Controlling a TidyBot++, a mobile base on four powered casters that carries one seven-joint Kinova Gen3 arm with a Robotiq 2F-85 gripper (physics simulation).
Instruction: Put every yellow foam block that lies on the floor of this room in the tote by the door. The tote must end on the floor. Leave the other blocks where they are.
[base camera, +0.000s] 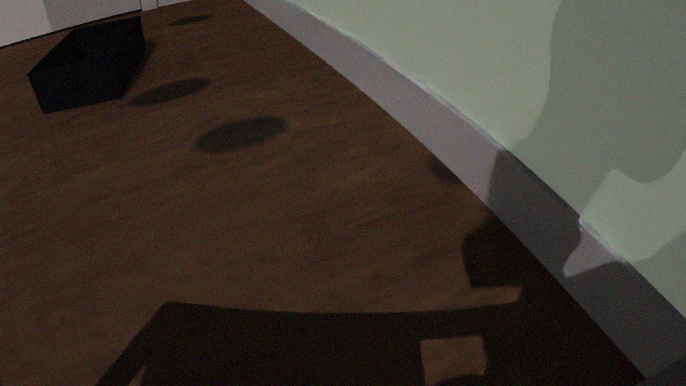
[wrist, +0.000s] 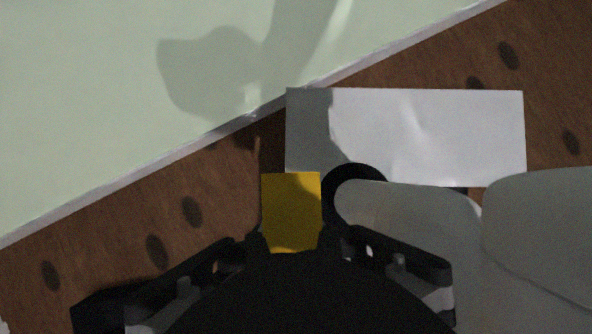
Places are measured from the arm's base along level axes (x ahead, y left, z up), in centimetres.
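Pixels of known places: gripper, between the fingertips: (wrist: 291, 226); arm's base, origin of its link: (wrist: 355, 200).
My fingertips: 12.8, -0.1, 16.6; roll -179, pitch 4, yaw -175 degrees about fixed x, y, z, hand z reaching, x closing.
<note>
Ahead of a thing's pixels: the offset from my fingertips to its middle, as dx, dy, dz. Level surfaces: height alone.
A yellow foam block @(+0.0, -1.0, +1.5) (wrist: 291, 210) is held between the fingertips of my gripper (wrist: 291, 226), in the lower middle of the wrist view. The gripper is shut on it, above the robot's own base. The black tote @(+75.3, +57.1, -51.3) (base camera: 80, 82) stands on the floor at the upper left of the base camera view, near the white door or panel. Its inside is too dark to make out. The gripper does not show in the base camera view. No yellow block on the floor shows in either view.
A pale green wall (base camera: 475, 65) (wrist: 100, 100) with a light baseboard (base camera: 400, 105) runs along the right in the base camera view. The robot's white base top (wrist: 450, 135) and grey arm (wrist: 410, 215) show in the wrist view. Dark round shadows lie on the wood floor @(dz -56.3) (base camera: 225, 215).
</note>
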